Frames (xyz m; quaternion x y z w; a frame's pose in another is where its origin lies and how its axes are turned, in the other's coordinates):
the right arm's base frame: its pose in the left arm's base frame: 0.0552 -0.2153 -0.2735 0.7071 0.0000 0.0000 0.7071
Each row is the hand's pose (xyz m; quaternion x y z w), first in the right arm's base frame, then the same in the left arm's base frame.
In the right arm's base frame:
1: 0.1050 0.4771 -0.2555 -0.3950 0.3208 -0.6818 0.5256
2: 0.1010 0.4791 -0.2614 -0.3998 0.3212 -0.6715 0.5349
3: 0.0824 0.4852 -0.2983 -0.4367 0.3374 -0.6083 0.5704
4: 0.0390 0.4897 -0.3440 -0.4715 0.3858 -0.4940 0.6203
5: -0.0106 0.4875 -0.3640 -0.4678 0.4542 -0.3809 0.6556
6: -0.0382 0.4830 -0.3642 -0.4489 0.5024 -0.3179 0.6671
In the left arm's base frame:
1: 0.1602 0.0402 0.2036 0.0923 0.7089 -0.2553 0.6509
2: 0.1562 0.0461 0.2056 0.0955 0.7019 -0.2477 0.6609
3: 0.1376 0.0830 0.2117 0.0945 0.6687 -0.1916 0.7122
4: 0.0942 0.1287 0.2162 0.1052 0.6221 -0.0765 0.7720
5: 0.0446 0.1487 0.2140 0.1328 0.5905 0.0518 0.7944
6: 0.0170 0.1489 0.2095 0.1543 0.5800 0.1305 0.7891

